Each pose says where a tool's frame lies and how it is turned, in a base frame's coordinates. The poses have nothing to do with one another.
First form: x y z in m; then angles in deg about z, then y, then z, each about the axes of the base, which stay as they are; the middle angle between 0 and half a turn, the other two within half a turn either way.
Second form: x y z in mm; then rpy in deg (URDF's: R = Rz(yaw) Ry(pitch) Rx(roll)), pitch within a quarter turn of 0, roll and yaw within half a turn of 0. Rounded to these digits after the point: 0 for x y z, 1 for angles.
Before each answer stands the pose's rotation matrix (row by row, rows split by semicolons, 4 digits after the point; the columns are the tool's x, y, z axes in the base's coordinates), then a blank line. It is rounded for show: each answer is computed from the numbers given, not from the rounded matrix.
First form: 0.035, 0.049, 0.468, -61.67, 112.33, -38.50
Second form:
-0.6891 0.0337 0.7239; -0.5766 0.5796 -0.5758; -0.4390 -0.8142 -0.3799

35, 49, 468, -115.0, 26.0, -140.1
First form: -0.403, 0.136, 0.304, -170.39, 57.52, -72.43
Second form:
-0.3190 -0.9129 0.2547; 0.4544 -0.3831 -0.8042; 0.8317 -0.1408 0.5370

-403, 136, 304, -14.7, -56.3, 125.1
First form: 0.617, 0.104, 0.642, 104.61, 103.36, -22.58
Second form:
0.4254 0.1096 0.8984; 0.8711 -0.3188 -0.3736; 0.2454 0.9415 -0.2311

617, 104, 642, 103.8, -14.2, 64.0
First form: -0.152, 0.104, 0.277, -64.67, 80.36, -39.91
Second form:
-0.5249 0.3906 0.7562; -0.7393 0.2311 -0.6325; -0.4218 -0.8911 0.1675

-152, 104, 277, -79.4, 24.9, -125.4
